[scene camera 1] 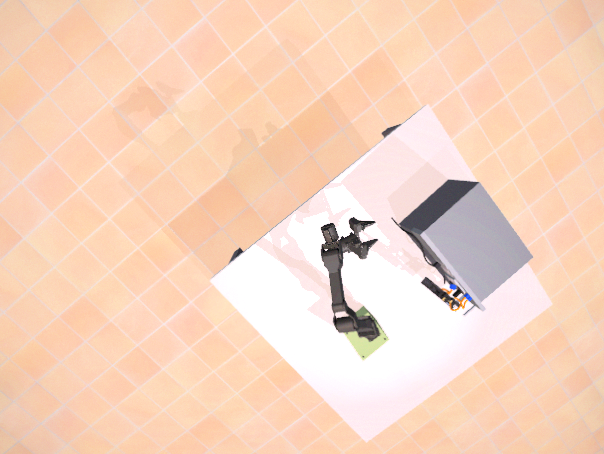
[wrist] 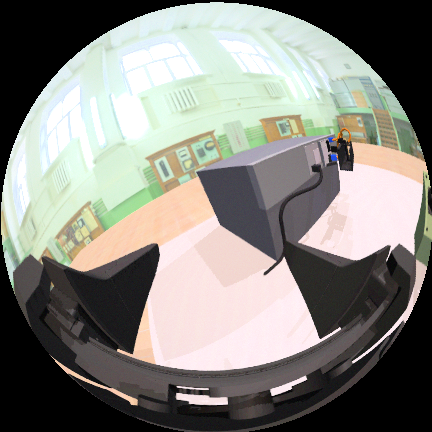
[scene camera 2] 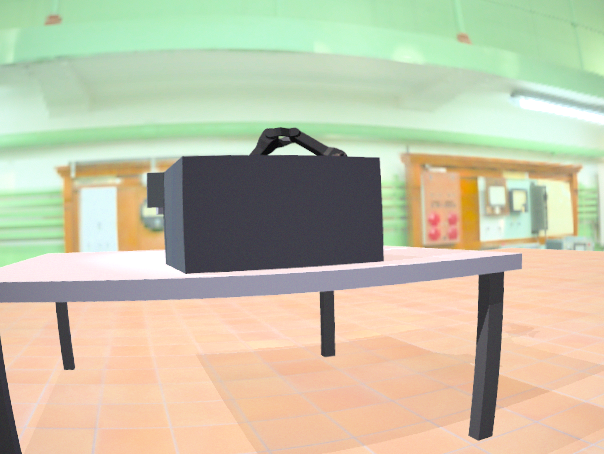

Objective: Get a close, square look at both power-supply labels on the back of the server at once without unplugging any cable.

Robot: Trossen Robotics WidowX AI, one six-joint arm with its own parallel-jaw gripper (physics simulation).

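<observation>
The grey server stands on the table. In the wrist view its back is seen at a steep slant, right of centre. A black cable runs from a plug on the back down to the table, partly behind the right finger. Blue connectors and orange cables show at the far end of the back. No power-supply label can be made out. My gripper is open and empty, a little apart from the server's near corner. In scene camera 2 the server hides it.
The white table carries a green plate under the arm's base. A black part sticks out by the orange cables. The loose cable end lies near the server's near corner. The table's edge runs behind the arm.
</observation>
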